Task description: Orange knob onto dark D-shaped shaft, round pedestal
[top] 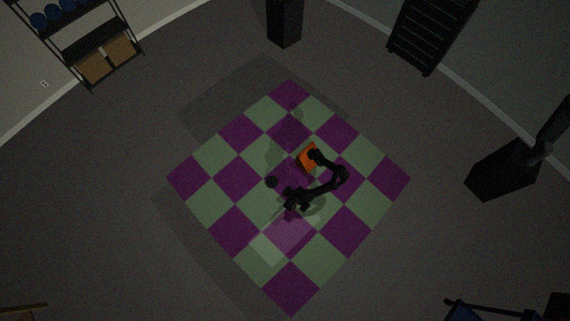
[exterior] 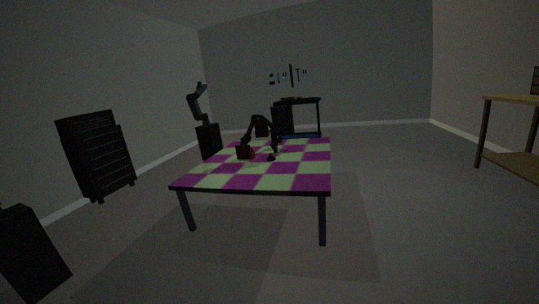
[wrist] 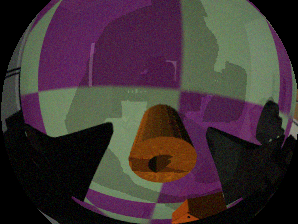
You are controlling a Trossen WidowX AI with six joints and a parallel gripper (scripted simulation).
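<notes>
My gripper tip is now 10 mm below the orange knob. The rest, counted from my gripper tip: pedestal 20 mm ahead, 210 mm to the right, 10 mm above.
</notes>
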